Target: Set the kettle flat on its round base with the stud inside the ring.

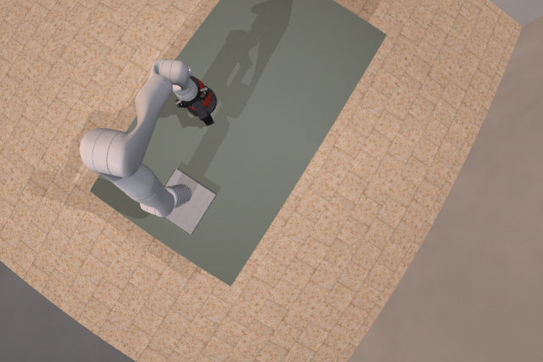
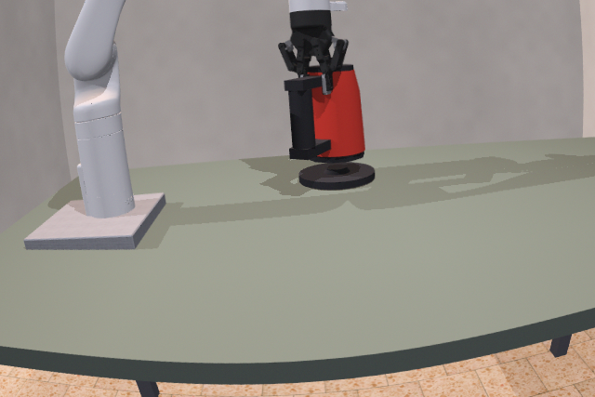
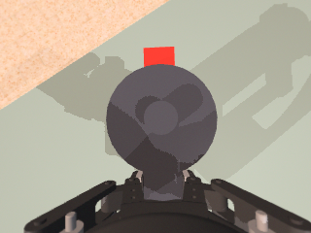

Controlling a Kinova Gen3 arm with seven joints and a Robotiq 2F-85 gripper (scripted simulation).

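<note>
The red kettle is 10 mm ahead of my hand, 20 mm to the left of it and 50 mm below it. From my hand the other things lie so: black round base 30 mm ahead, 60 mm to the left, 180 mm below.
</note>
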